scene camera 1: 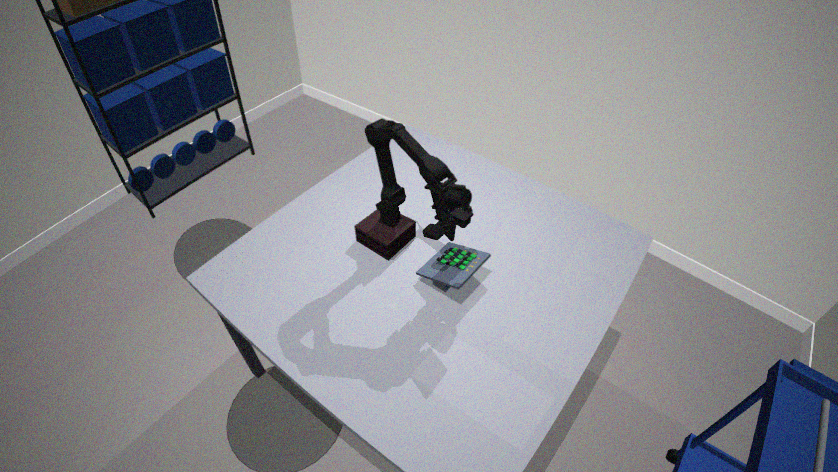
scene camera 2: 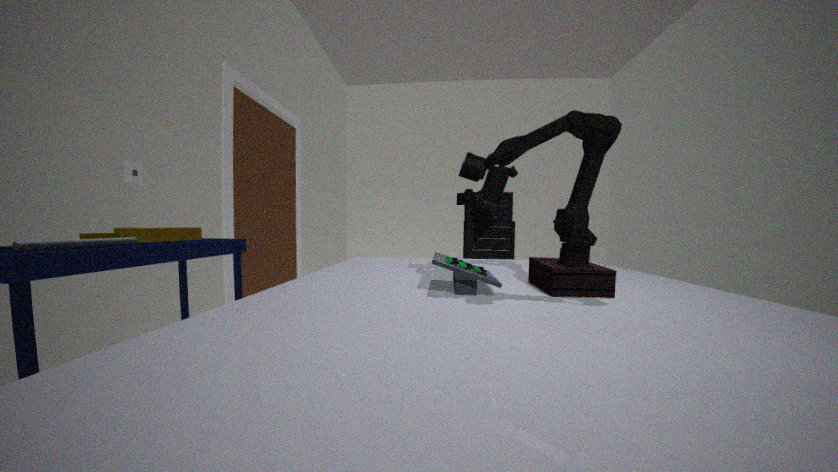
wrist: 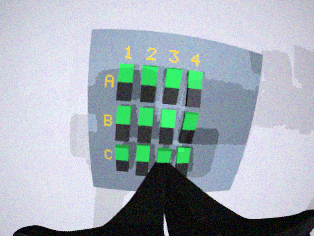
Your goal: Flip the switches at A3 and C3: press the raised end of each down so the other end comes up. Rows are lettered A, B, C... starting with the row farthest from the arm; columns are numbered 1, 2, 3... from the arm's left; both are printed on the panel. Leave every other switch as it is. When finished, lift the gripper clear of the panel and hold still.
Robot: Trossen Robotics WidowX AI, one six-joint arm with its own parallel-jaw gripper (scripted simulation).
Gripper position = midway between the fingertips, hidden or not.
Note:
The gripper (scene camera 2: 474,240) is shut, with nothing in its grasp.
The gripper is seen too in scene camera 1 (scene camera 1: 452,240) and in the wrist view (wrist: 160,169).

